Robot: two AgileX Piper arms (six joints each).
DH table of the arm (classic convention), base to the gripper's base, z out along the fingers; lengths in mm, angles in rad. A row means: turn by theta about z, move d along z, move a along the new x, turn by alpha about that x. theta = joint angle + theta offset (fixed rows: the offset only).
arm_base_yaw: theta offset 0; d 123; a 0; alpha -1.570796
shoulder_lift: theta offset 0.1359; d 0; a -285; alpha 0
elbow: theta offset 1.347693; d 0; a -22; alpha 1.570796
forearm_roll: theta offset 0; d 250.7; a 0; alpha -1.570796
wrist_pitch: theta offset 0; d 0; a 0; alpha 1.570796
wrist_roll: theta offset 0; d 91; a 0; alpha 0
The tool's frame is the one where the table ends.
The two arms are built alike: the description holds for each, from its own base.
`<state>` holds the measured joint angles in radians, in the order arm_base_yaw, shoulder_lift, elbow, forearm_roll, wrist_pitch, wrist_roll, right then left.
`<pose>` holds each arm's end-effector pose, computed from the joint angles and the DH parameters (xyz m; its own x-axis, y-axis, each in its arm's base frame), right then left.
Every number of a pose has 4 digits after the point.
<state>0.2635 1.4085 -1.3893 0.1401 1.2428 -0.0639 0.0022 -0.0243 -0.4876 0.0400 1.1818 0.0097</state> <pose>0.2635 0.0835 0.3638 -0.8838 -0.2574 -0.3907 -0.3242 0.9390 0.1146 -0.0127 0.0033 0.2643 -0.5507 0.0236 -0.8344 -0.0194 0.9990 0.0411</pose>
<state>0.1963 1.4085 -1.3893 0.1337 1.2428 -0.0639 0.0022 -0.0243 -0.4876 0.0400 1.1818 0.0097</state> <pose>0.2686 0.0651 0.3637 -0.8987 -0.1995 -0.3906 -0.2601 0.9595 0.1083 -0.0127 0.0033 0.2643 -0.5507 0.0236 -0.8344 -0.0194 0.9990 0.0411</pose>
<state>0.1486 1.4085 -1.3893 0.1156 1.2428 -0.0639 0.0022 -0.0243 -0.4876 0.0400 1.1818 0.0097</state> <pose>0.2717 0.0507 0.3635 -0.9063 -0.1623 -0.3902 -0.2131 0.9728 0.0903 -0.0127 0.0033 0.2643 -0.5507 0.0236 -0.8344 -0.0194 0.9990 0.0411</pose>
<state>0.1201 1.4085 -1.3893 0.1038 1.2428 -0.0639 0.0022 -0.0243 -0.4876 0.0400 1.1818 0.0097</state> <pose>0.2731 0.0420 0.3634 -0.9101 -0.1403 -0.3898 -0.1847 0.9797 0.0786 -0.0127 0.0033 0.2643 -0.5507 0.0236 -0.8344 -0.0194 0.9990 0.0411</pose>
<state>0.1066 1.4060 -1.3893 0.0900 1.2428 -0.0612 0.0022 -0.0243 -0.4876 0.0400 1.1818 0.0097</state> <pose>0.2732 0.0370 0.3640 -0.9110 -0.1297 -0.3915 -0.1683 0.9835 0.0658 -0.0127 0.0033 0.2643 -0.5507 0.0236 -0.8344 -0.0194 0.9990 0.0411</pose>
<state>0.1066 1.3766 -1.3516 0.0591 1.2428 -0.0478 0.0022 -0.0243 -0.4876 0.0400 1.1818 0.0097</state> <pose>0.2648 0.0335 0.3610 -0.9153 -0.1268 -0.3822 -0.1538 0.9873 0.0407 -0.0127 0.0033 0.2643 -0.5507 0.0236 -0.8344 -0.0194 0.9990 0.0411</pose>
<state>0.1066 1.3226 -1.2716 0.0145 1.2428 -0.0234 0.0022 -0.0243 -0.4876 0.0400 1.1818 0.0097</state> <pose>0.2487 0.0279 0.3522 -0.9268 -0.1180 -0.3564 -0.1286 0.9917 0.0062 -0.0127 0.0033 0.2643 -0.5507 0.0236 -0.8344 -0.0194 0.9990 0.0411</pose>
